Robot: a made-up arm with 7 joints.
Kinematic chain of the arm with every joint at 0, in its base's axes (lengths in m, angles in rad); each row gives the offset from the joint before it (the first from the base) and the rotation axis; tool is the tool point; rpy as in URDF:
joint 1: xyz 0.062 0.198 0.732 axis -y
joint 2: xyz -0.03 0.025 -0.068 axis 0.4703 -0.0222 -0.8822
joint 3: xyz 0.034 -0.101 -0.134 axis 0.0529 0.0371 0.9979
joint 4: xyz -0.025 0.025 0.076 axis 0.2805 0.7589 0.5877
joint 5: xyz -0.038 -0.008 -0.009 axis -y
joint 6: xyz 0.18 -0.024 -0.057 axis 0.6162 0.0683 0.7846
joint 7: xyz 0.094 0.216 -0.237 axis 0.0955 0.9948 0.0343
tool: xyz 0.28 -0.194 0.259 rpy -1.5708 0 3.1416
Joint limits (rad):
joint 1: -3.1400..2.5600
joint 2: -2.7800..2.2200
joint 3: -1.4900..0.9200
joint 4: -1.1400..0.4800
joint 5: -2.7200..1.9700
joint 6: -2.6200..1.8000
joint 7: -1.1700..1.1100
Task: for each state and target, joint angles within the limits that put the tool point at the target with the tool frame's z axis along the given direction. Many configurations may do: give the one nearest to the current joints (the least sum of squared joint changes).
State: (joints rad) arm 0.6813 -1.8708 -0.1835 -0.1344 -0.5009 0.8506 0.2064
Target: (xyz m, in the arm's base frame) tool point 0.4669 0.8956 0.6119 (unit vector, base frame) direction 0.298 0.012 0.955
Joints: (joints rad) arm 0.4750 -2.2894 -0.4711 -0.6945 -0.0905 0.1087 0.8846
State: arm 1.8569 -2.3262 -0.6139 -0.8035 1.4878 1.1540 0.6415
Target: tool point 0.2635 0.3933 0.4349 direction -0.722 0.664 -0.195
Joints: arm 1.6276 -1.5931 -0.5817 -0.9083 1.2639 1.6494 -0.0537
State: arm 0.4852 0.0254 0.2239 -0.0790 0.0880 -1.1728 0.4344
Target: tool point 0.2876 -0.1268 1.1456 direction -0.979 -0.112 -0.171
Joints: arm 0.9689 -0.5681 0.0599 -0.1018 -0.2887 -1.6567 0.5193
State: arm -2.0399 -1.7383 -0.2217 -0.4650 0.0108 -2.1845 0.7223
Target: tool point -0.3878 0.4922 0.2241 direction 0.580 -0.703 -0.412
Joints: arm -2.5457 -2.1097 -0.0201 -0.9388 -0.5287 -1.3312 1.1100
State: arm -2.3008 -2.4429 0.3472 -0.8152 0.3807 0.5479 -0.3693
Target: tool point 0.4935 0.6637 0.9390 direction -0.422 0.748 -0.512
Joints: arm -2.9553 -2.7702 0.2109 -0.8733 0.4227 -0.0929 0.4386
